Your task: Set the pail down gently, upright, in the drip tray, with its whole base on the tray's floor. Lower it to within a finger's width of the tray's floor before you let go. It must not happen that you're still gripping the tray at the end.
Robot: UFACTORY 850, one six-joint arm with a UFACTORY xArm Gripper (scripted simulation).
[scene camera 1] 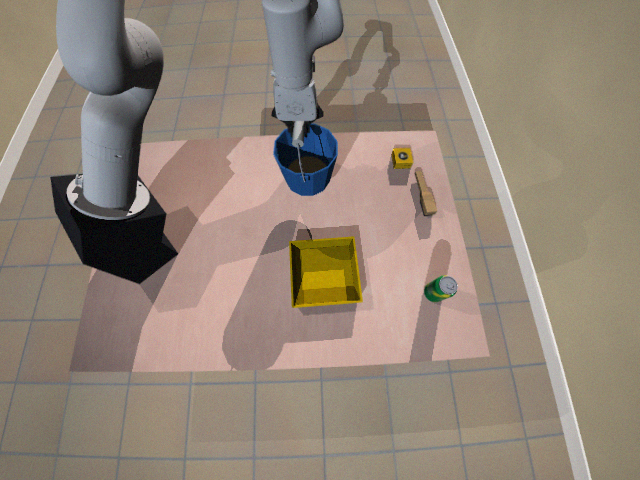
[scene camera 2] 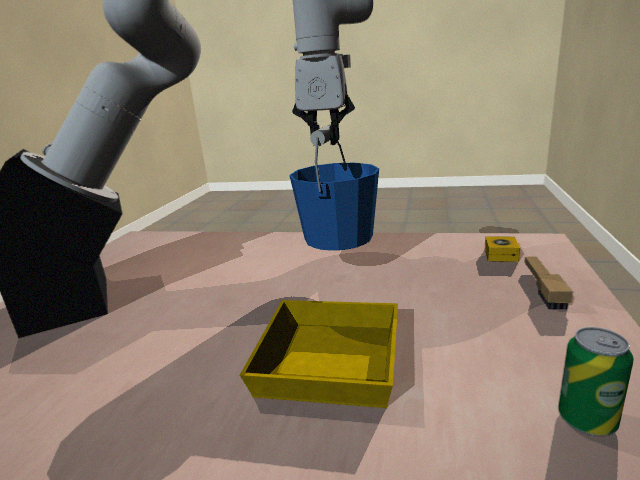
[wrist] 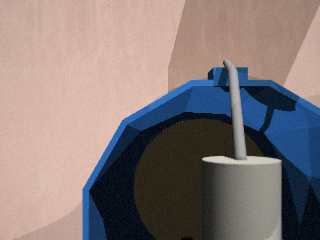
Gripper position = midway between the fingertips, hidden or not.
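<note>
Yellow drip tray (scene camera 1: 323,271), blue pail (scene camera 1: 320,148). My gripper (scene camera 2: 325,144). Yellow drip tray (scene camera 2: 356,341), blue pail (scene camera 2: 340,217). Small yellow box (scene camera 2: 500,249), wooden brush (scene camera 2: 558,294). Yellow drip tray out of frame in the wrist view. Small yellow box out of frame in the wrist view.
</note>
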